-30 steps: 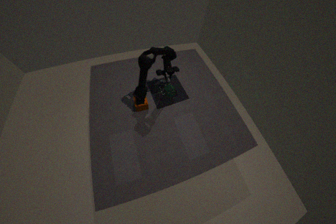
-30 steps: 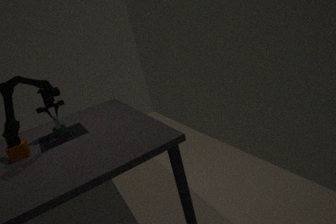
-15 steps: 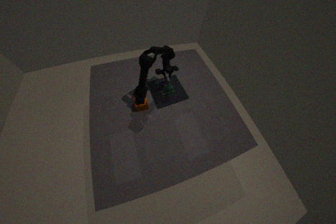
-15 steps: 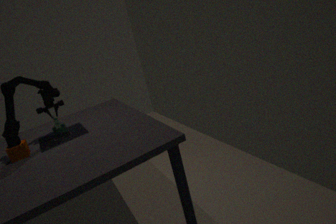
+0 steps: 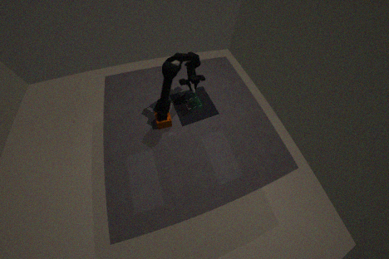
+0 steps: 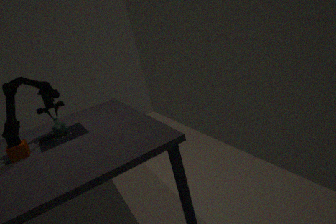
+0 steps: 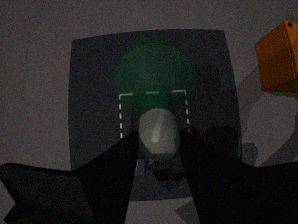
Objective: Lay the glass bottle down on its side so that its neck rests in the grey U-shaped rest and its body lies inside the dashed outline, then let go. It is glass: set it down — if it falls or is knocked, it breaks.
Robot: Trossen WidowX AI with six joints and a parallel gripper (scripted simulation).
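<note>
Now: the glass bottle 10 mm ahead of my gripper tip, 30 mm to the right of it and 30 mm below it. The rest, counted from my gripper tip: dark mat: 10 mm ahead, 30 mm to the right, 140 mm below.
</note>
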